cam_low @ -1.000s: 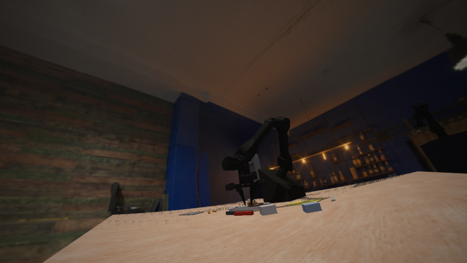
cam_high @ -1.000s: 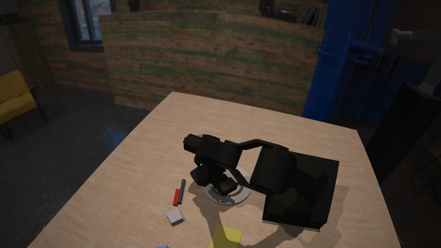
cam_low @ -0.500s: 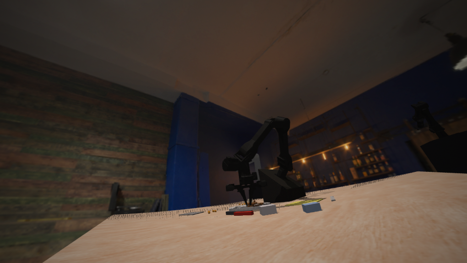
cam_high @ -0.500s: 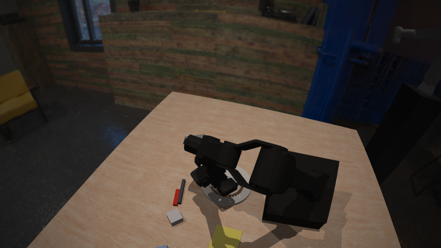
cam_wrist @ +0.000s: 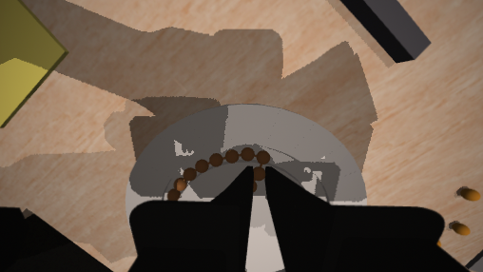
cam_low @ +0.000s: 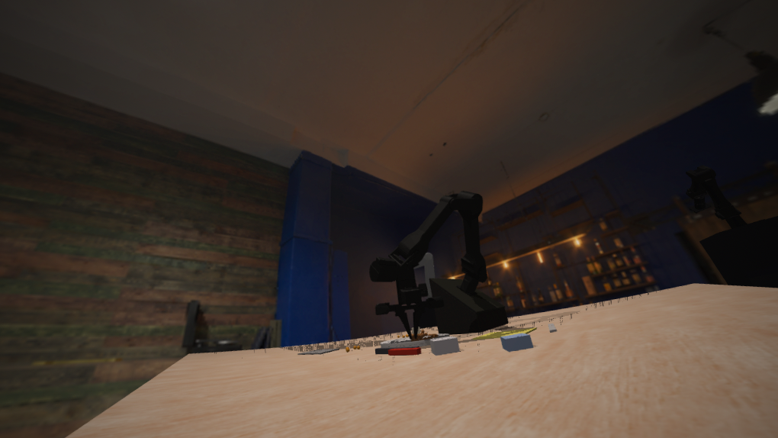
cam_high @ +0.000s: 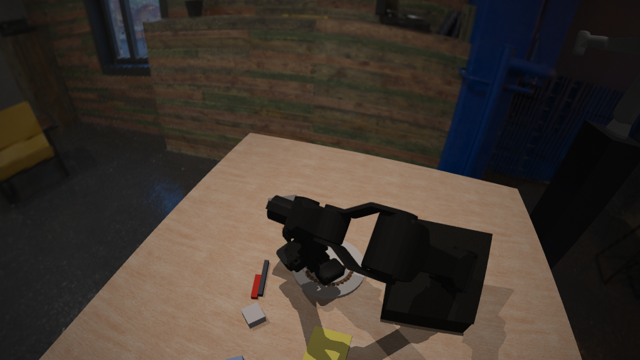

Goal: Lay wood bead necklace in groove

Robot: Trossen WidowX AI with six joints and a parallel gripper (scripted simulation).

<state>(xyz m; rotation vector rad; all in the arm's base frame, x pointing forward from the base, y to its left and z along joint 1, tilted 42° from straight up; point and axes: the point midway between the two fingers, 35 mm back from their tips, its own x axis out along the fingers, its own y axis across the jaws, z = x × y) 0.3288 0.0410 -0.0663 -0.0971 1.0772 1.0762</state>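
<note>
My gripper tip is now 4 cm past the round white bead board, 3 cm to the left of it and 1 cm above it. The rest, counted from my gripper tip: grey block 10 cm ahead, 17 cm to the left; then dark bar 12 cm ahead, 7 cm to the left, 1 cm below; then yellow sheet 9 cm behind, 21 cm to the left, 1 cm below.
</note>
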